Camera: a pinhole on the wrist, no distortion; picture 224 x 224 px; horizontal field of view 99.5 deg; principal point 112.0 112.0 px. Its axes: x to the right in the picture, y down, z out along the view. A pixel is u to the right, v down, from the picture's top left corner.
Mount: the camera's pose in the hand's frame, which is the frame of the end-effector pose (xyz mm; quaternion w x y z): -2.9 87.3 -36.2 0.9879 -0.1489 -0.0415 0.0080
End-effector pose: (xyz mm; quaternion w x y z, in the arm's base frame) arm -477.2 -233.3 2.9 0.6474 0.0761 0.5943 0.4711
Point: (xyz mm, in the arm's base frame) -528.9 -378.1 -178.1
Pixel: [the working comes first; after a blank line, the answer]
In the camera's frame: 18.2 -210.2 -198.0

behind the camera
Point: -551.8 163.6 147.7
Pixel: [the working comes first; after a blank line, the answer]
In the camera's frame: 213.5 192.4 249.1

193 185
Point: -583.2 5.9 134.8
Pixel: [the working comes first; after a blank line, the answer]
In the camera's frame: 106.7 148.4 136.4

186 215
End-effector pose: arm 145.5 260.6 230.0 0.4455 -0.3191 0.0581 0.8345
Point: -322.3 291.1 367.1
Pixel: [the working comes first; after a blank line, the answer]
In the camera's frame: 167.7 110.8 420.4

150 137
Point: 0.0 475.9 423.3
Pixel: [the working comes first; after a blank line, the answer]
In the camera's frame: 123.1 -233.0 275.5

154 32
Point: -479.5 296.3 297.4
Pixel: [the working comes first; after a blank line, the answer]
In the camera's frame: 280.0 230.5 471.7

168 158
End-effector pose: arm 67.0 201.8 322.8 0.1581 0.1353 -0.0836 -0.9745
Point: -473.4 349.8 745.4
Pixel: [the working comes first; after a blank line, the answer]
In the camera's frame: 386.5 -461.8 467.4

190 18
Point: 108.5 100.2 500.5
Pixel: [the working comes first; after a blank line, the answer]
In the camera's frame: -27.4 0.6 192.2

98 112
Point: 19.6 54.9 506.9
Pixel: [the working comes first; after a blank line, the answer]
In the camera's frame: 69.5 10.0 214.8

143 116
